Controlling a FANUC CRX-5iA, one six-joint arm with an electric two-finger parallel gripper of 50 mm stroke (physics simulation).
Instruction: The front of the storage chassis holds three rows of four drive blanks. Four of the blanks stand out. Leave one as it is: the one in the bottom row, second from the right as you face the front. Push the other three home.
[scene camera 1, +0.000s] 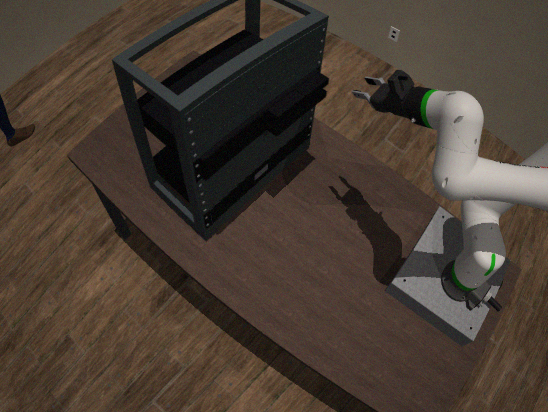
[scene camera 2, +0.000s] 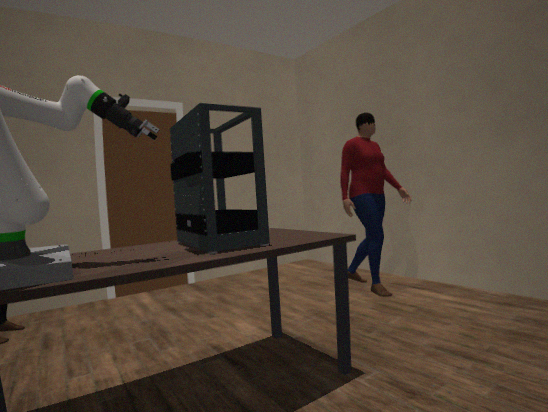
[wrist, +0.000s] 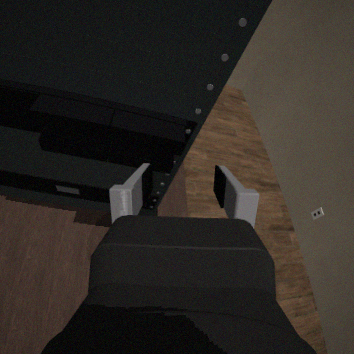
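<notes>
There is a rack that I can see, and with it my own gripper. The gripper appears in scene camera 2, and in the wrist view it is visible as well.
</notes>
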